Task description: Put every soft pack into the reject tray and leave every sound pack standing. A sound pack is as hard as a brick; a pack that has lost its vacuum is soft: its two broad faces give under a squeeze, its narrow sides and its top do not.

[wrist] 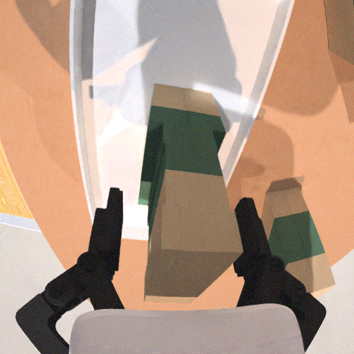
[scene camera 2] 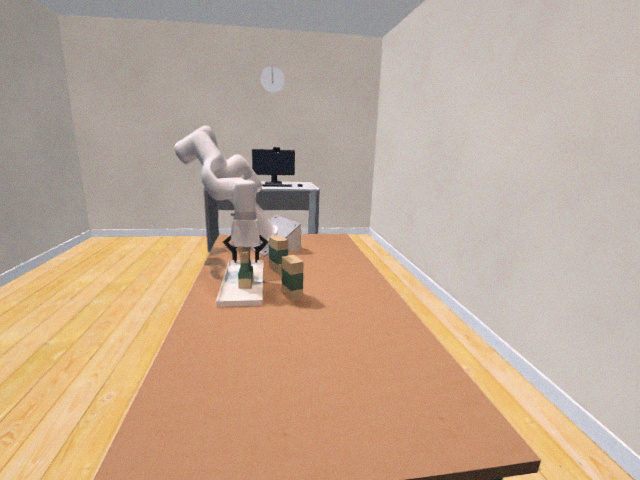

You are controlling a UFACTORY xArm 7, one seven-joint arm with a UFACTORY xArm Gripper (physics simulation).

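Seen in the pictures: gripper, fingertip midpoint: (scene camera 2: 246,261); arm's base at its link origin: (scene camera 2: 267,234).
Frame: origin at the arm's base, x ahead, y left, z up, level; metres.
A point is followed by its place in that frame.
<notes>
My gripper (scene camera 2: 245,259) @(x 0.490, y -0.042, z 0.029 m) (wrist: 179,207) is open, pointing down over the reject tray, with one finger on either side of a tan and green pack (scene camera 2: 245,276) @(x 0.532, y -0.039, z -0.014 m) (wrist: 187,140) and a gap on each side in the wrist view. This pack stands upright inside the white reject tray (scene camera 2: 239,303) @(x 0.665, y -0.042, z -0.056 m) (wrist: 75,102). A second pack (scene camera 2: 292,280) @(x 0.629, y 0.134, z 0.012 m) (wrist: 297,236) stands on the table just right of the tray. A third pack (scene camera 2: 278,253) @(x 0.369, y 0.073, z 0.022 m) (wrist: 340,30) stands further back, right of the tray; part of it shows at the top right corner of the wrist view.
The brown table (scene camera 2: 310,372) @(x 1.009, y 0.181, z -0.066 m) runs towards the camera, its left edge close to the tray. A pale grey box (scene camera 2: 289,233) @(x 0.086, y 0.113, z 0.032 m) stands behind the third pack. A desk (scene camera 2: 289,198) with a monitor (scene camera 2: 273,162) stands by the back wall.
</notes>
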